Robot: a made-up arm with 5 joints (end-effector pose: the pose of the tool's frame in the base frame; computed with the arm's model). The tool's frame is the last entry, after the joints. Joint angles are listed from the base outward.
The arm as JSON. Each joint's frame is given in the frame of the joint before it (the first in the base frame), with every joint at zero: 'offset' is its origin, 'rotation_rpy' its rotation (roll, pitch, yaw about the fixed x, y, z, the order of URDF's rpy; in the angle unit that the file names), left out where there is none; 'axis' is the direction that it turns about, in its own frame. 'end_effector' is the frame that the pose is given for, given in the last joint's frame.
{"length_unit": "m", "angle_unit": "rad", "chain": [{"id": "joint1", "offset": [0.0, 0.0, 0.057], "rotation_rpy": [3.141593, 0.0, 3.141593], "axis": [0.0, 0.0, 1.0]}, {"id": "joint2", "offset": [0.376, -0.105, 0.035], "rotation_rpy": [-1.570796, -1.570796, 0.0], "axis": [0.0, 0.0, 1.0]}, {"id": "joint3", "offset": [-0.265, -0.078, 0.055], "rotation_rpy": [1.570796, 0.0, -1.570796], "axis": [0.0, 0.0, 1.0]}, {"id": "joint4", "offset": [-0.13, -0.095, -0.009], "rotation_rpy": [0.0, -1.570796, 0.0], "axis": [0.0, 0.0, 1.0]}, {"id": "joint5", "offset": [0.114, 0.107, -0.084], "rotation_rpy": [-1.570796, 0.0, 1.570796], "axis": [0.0, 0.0, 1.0]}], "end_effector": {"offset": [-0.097, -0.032, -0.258], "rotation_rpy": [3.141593, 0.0, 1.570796]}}
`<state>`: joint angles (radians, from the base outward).
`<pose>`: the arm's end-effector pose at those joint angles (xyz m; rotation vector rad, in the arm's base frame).
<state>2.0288 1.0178 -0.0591 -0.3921 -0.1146</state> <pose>-0.3078 0.0007 0.3403 1.2407 0.2263 -1.9548</pose>
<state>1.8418 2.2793 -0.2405 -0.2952 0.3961</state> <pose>-0.2240 -0.0861 -0.3262 1.7044 2.1513 -1.4349</pose>
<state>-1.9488 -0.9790 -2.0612 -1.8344 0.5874</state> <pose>-0.0042 -0.7502 -0.0923 2.5922 1.0290 -0.6846</pose>
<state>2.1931 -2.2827 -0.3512 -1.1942 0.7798</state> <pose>0.0215 0.7093 -0.4187 -0.5705 -2.0384 -0.5200</pose>
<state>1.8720 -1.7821 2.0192 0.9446 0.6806</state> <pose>-0.0273 0.8274 -0.1450 -2.5672 -0.2452 0.2273</pose>
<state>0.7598 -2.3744 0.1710 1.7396 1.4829</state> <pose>-0.1310 0.3609 -0.0996 0.2256 1.6624 1.0937</pose>
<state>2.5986 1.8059 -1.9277 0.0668 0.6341</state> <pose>-0.1365 -0.1746 -0.2227 -0.0531 -1.9372 0.7439</pose>
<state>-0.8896 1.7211 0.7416 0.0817 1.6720</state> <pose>0.2176 0.1375 0.0101 -1.3418 0.9871 0.0205</pose>
